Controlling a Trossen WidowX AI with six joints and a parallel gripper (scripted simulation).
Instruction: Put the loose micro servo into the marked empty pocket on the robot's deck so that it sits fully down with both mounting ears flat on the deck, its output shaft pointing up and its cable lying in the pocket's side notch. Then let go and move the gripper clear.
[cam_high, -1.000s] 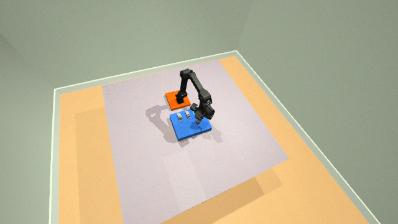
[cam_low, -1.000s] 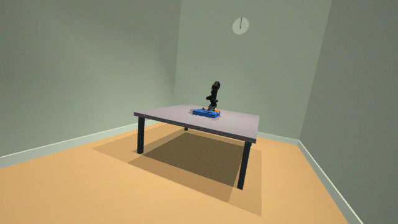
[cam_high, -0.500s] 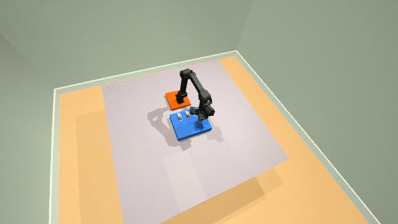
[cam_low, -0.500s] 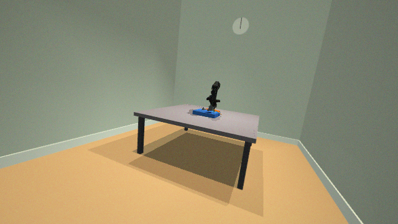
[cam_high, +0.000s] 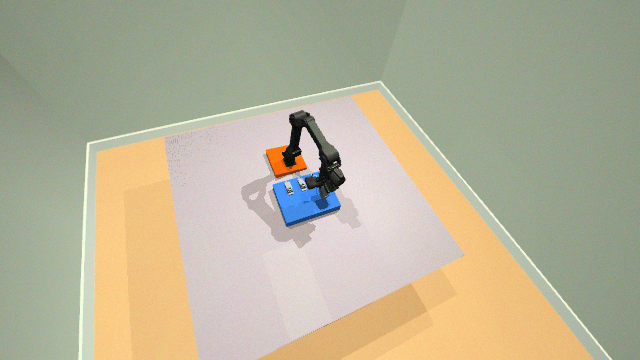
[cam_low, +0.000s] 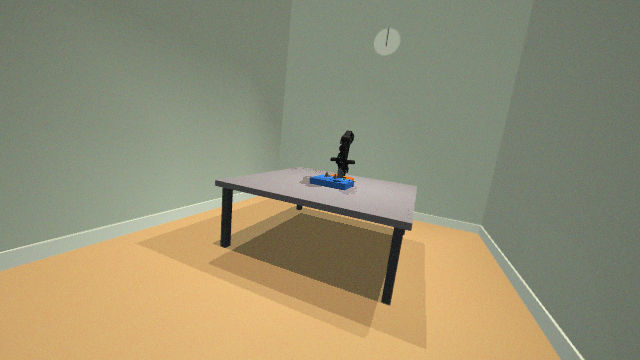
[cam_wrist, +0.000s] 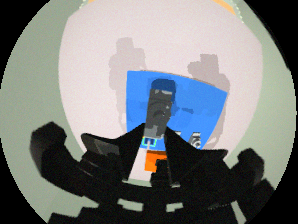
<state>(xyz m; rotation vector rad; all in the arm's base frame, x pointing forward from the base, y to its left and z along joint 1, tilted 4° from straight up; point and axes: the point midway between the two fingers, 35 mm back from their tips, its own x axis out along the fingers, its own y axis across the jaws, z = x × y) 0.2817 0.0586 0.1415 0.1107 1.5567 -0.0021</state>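
Right now my gripper tip is 100 mm above the blue deck, 80 mm to the left of it and 10 mm short of it.
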